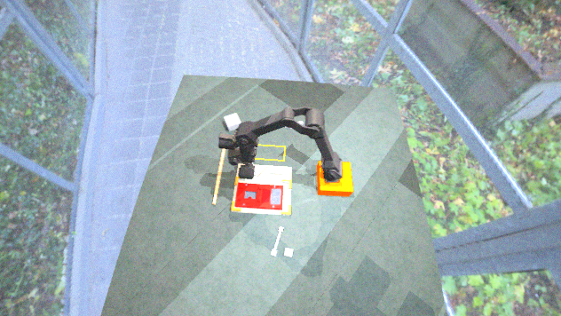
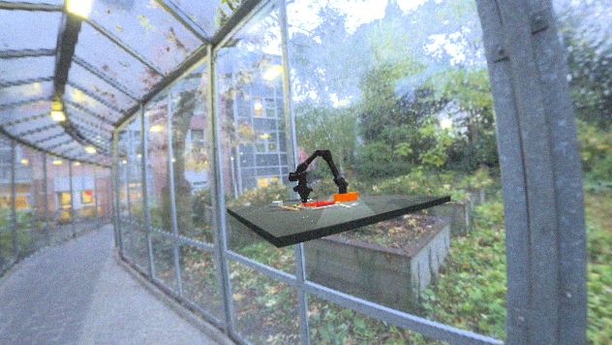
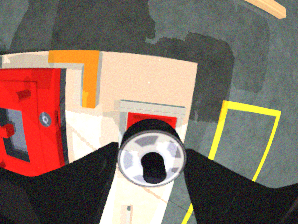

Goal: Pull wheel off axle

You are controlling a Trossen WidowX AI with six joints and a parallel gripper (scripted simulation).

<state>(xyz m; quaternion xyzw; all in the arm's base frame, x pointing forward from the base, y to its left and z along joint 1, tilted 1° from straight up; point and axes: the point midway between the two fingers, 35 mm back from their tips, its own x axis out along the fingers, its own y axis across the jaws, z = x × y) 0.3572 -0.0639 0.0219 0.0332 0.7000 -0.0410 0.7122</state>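
Now: the wooden stick 140 mm ahead of my gripper tip, 10 mm to the left of it and 30 mm below it. Round my gripper tip: pale cube (90 mm ahead, 270 mm to the right, 20 mm below).
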